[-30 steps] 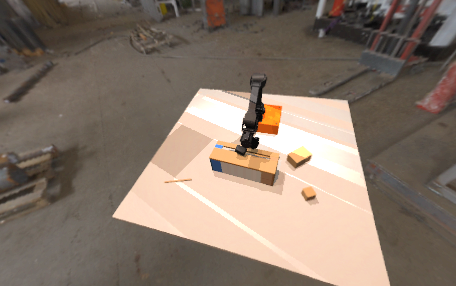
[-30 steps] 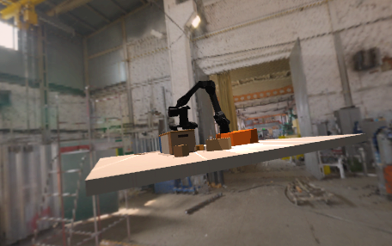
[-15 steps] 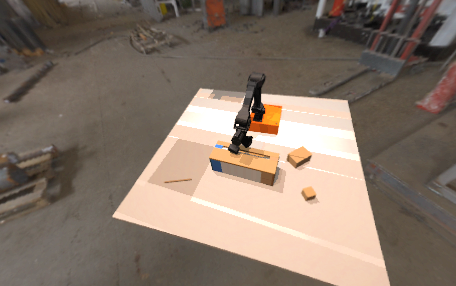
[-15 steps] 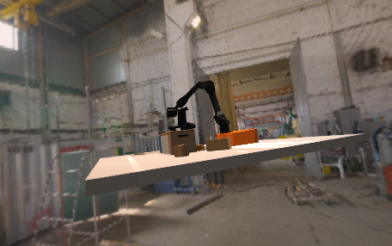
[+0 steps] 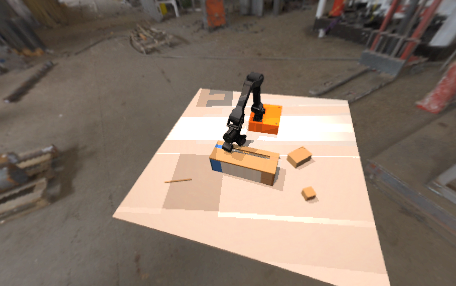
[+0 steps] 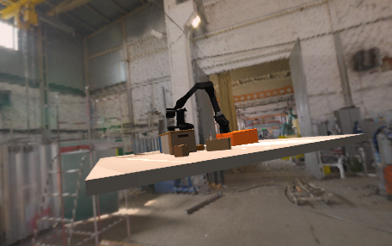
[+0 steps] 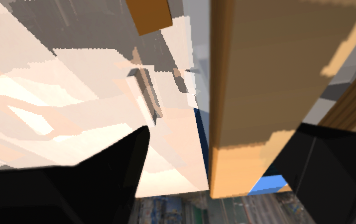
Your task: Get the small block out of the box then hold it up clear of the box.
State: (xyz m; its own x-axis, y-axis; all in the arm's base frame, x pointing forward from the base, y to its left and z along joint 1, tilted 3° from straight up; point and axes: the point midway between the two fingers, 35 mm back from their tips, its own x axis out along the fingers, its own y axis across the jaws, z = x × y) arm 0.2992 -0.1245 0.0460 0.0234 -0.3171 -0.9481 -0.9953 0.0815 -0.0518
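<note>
Now: the brown block 6 cm ahead of my gripper tip, 2 cm to the right of it and 1 cm below it. From my gripper tip the other things lie so: clear-fronted box (12 cm to the left, 5 cm ahead, 3 cm below); thin stick (27 cm ahead, 25 cm to the right, 9 cm below); brown cube (49 cm to the left, 18 cm ahead, 7 cm below).
</note>
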